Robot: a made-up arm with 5 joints.
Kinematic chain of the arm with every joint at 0, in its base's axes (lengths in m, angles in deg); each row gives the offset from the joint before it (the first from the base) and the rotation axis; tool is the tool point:
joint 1: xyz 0 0 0.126 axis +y
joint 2: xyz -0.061 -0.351 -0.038 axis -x
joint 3: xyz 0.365 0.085 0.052 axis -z
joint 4: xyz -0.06 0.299 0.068 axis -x
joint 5: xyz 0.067 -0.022 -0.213 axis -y
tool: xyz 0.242 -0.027 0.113
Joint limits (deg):
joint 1: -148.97..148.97
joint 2: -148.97..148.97
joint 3: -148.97..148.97
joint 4: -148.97..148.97
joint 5: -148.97..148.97
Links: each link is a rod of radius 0.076 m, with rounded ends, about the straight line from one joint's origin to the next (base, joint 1, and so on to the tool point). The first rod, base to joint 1, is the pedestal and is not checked.
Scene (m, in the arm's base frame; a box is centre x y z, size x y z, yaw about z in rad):
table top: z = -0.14
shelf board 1: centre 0.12 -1 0.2 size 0.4 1.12 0.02 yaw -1.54
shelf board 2: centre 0.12 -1 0.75 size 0.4 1.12 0.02 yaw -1.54
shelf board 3: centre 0.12 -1 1.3 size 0.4 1.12 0.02 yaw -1.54
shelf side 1: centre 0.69 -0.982 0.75 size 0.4 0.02 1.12 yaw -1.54
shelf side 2: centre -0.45 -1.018 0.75 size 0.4 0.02 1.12 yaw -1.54
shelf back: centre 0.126 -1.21 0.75 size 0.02 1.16 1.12 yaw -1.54
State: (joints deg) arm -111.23 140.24 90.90 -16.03 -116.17
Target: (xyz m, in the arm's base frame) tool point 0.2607 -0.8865 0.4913
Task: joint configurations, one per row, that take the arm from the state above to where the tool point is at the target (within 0.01 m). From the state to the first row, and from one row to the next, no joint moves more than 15 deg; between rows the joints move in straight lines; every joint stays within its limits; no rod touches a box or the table.
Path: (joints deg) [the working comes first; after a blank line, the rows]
Joints at the target: -75.52 131.00 37.35 -13.52 -145.05
Straight joint move there: touches shelf board 2.

1: -98.33 141.22 84.09 -10.20 -114.34
2: -85.42 142.21 77.28 -4.37 -112.52
3: -72.52 143.19 70.47 1.45 -110.69
4: -59.62 144.17 63.66 7.28 -108.86
5: -46.71 145.15 56.85 13.11 -107.04
6: -33.81 146.14 50.04 18.94 -105.21
7: -47.71 141.09 45.81 8.12 -118.49
8: -61.62 136.05 41.58 -2.70 -131.77
9: -75.52 131.00 37.35 -13.52 -145.05

